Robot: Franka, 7 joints.
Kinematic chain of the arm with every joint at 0, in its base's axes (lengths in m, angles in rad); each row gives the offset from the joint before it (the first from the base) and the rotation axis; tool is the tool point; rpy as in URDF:
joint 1: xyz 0 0 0.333 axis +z
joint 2: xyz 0 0 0 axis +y
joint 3: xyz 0 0 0.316 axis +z
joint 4: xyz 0.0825 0 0 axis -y
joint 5: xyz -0.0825 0 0.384 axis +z
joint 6: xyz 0 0 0 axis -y
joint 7: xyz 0.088 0 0 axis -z
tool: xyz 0 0 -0.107 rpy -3.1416 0 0
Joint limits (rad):
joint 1: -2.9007..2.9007
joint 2: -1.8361..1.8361
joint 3: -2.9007..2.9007
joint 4: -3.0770..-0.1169
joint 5: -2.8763..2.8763
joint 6: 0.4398..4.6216
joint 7: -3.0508..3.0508
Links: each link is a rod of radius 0.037 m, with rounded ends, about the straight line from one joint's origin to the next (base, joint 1, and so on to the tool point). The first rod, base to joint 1, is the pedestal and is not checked.
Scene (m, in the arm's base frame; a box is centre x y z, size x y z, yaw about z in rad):
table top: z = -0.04
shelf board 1: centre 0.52 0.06 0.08 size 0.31 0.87 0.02 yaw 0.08
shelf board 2: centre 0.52 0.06 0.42 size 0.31 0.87 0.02 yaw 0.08
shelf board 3: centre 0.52 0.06 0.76 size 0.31 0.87 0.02 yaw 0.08
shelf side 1: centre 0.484 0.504 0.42 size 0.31 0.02 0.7 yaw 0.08
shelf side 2: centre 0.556 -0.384 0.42 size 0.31 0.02 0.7 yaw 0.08
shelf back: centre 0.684 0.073 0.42 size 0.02 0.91 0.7 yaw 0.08
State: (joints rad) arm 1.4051 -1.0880 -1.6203 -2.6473 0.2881 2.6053 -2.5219
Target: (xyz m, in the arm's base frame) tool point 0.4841 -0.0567 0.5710
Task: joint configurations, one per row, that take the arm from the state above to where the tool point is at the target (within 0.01 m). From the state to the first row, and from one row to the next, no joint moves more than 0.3 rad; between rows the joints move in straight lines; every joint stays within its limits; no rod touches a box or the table.
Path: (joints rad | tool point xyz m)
1: 1.1590 -1.1113 -1.6147 -2.7812 0.2808 2.4149 -2.5219 | 0.3604 -0.0215 0.2564
2: 0.9129 -1.1346 -1.6091 -2.9150 0.2736 2.2246 -2.5219 | 0.2963 -0.0257 0.2568
3: 0.6668 -1.1579 -1.6035 -3.0489 0.2663 2.0342 -2.5219 | 0.2374 -0.0144 0.2657
4: 0.6969 -1.3839 -1.3433 -2.9801 0.2672 2.1073 -2.5219 | 0.2726 -0.0247 0.3551
5: 0.7269 -1.6100 -1.0830 -2.9114 0.2681 2.1803 -2.5219 | 0.2699 -0.0444 0.4638
6: 0.7570 -1.8361 -0.8228 -2.8426 0.2690 2.2534 -2.5219 | 0.2188 -0.0780 0.5710
7: 0.9557 -1.6151 -0.9153 -2.6651 0.2652 2.3880 -2.5219 | 0.3095 -0.0919 0.5760
8: 1.1544 -1.3940 -1.0079 -2.4877 0.2614 2.5227 -2.5219 | 0.4018 -0.0837 0.5719
9: 1.3531 -1.1730 -1.1005 -2.3102 0.2577 2.6573 -2.5219 | 0.4841 -0.0567 0.5710

